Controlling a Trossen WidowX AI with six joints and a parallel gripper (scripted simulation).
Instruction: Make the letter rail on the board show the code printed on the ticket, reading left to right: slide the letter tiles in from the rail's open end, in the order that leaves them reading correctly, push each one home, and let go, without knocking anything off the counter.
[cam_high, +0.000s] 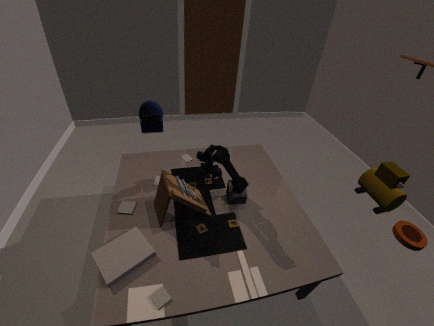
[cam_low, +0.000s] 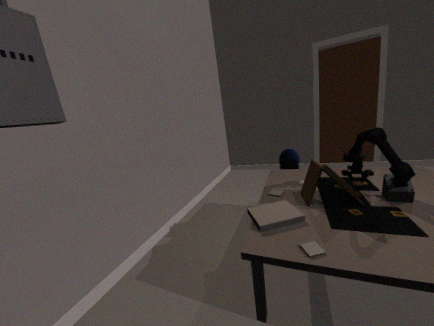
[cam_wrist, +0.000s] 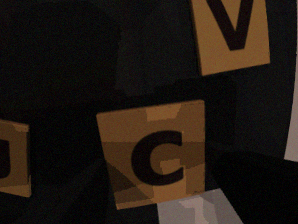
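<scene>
My gripper tip is 15 cm to the right of the white ticket, 15 cm short of it and 6 cm below it. Round my gripper tip: tan letter tile (right at my gripper tip); then black mat (17 cm to the left, 6 cm ahead, 3 cm below); then pad (58 cm ahead, 7 cm to the left, 3 cm below).
</scene>
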